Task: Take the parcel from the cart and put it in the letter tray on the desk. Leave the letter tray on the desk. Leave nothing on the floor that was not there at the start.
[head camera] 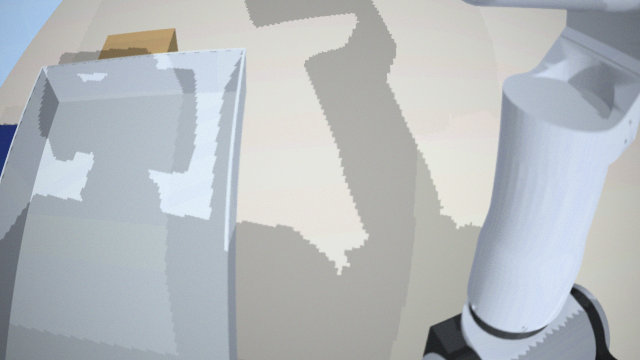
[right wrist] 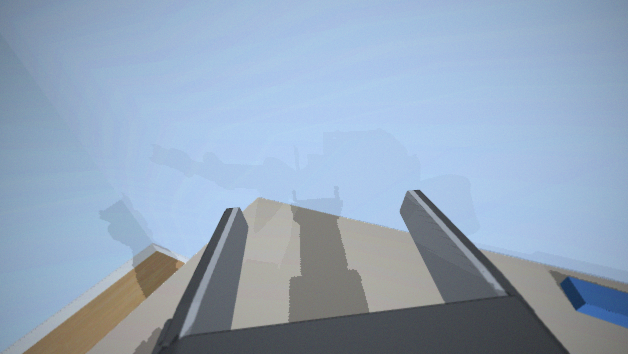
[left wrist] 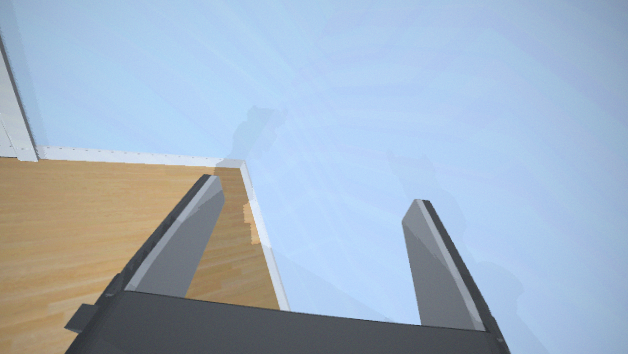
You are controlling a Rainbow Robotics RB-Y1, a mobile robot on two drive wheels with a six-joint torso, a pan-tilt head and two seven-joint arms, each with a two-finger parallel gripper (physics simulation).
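Places are measured from the robot's base along level axes (x ahead, y left, z up), in metres.
Pixels of known places: left gripper, fingertip midpoint: (left wrist: 315, 199); right gripper, fingertip midpoint: (right wrist: 325, 208).
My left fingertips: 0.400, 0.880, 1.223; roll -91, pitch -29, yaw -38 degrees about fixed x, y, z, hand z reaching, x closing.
For each thing: its middle in the pictures, then the offset to it from my left fingertips, as dx, dy, dz. "pt": a spot on its surface instead. Level surfaces: height alone.
- pale grey open-topped tray, body centre: (head camera: 102, 228) -0.148, -0.702, -0.236
- beige desk, surface height: dz -0.271
- tan box, body centre: (head camera: 138, 63) +0.055, -0.682, -0.241
- blue shallow thing with raised sides, surface spot: (right wrist: 600, 300) pt +0.364, -1.386, -0.241
- dark blue thing, surface spot: (head camera: 7, 145) pt -0.055, -0.510, -0.259
- wooden floor, surface height: dz -1.222
A pale grey open-topped tray (head camera: 100, 285) fills the left of the head view over the beige desk (head camera: 290, 175) (right wrist: 265, 290); no parcel shows in its visible part. A tan box (head camera: 162, 42) is on the desk behind the tray's far wall, partly hidden; I cannot tell whether it is the parcel. A blue shallow thing with raised sides (right wrist: 600, 300) lies on the desk at the right edge of the right wrist view. The cart does not show. My left gripper (left wrist: 315, 199) is open and empty, facing wall and floor. My right gripper (right wrist: 325, 208) is open and empty above the desk.
A dark blue thing (head camera: 7, 145) shows at the left edge of the head view. My right arm (head camera: 540, 210) hangs at the right. Pale blue walls (left wrist: 350, 100) (right wrist: 320, 75) meet the wooden floor (left wrist: 75, 225) (right wrist: 95, 310). A white frame (left wrist: 10, 115) stands at the left.
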